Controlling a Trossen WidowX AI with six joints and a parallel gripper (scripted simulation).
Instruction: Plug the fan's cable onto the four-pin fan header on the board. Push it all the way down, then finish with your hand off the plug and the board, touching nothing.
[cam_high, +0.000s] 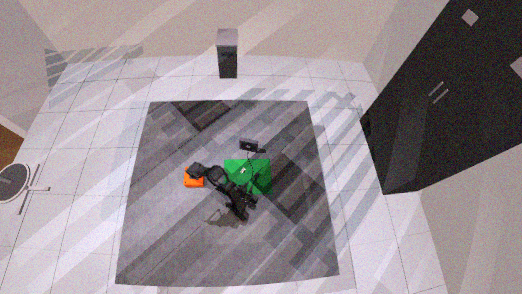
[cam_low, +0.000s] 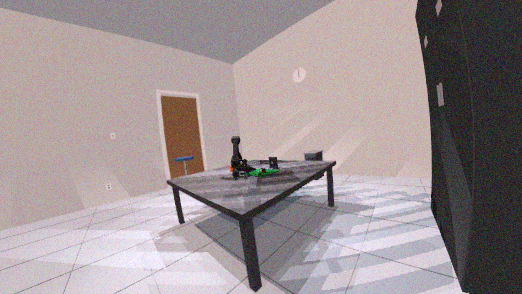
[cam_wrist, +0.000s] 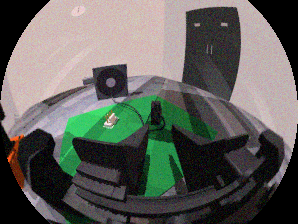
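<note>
My gripper tip is now 60 mm to the right of the fan plug, 30 mm short of it and 20 mm above it. Also, from my gripper tip: green board (60 mm to the left, 60 mm below, 20 mm behind); white fan header (90 mm to the left, 50 mm behind, 40 mm below); black square fan (250 mm to the left, 40 mm behind, 10 mm above).
</note>
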